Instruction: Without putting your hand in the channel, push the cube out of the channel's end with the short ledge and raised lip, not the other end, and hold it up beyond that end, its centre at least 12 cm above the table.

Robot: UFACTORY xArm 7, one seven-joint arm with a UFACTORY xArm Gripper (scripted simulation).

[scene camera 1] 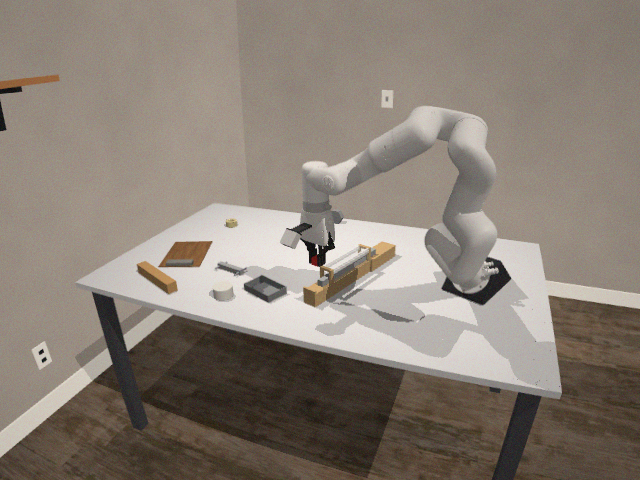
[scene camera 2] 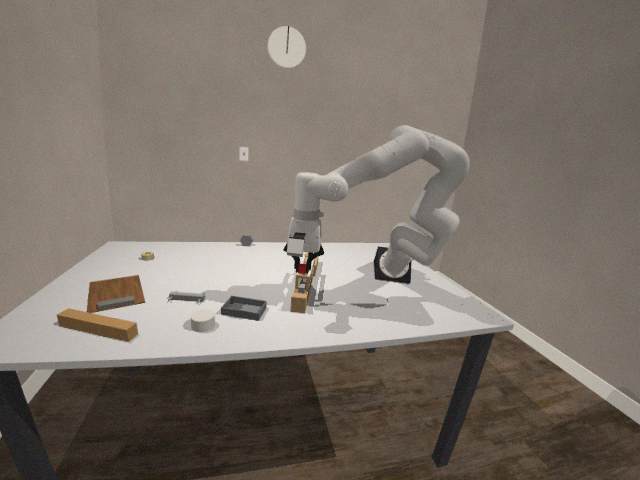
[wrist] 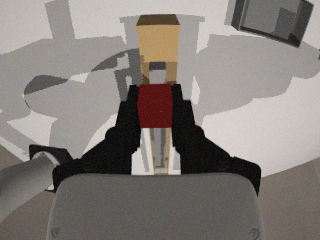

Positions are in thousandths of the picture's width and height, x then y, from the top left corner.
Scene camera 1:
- my gripper: 496, 549
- brown board: 293, 530
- dark grey tray: 410, 599
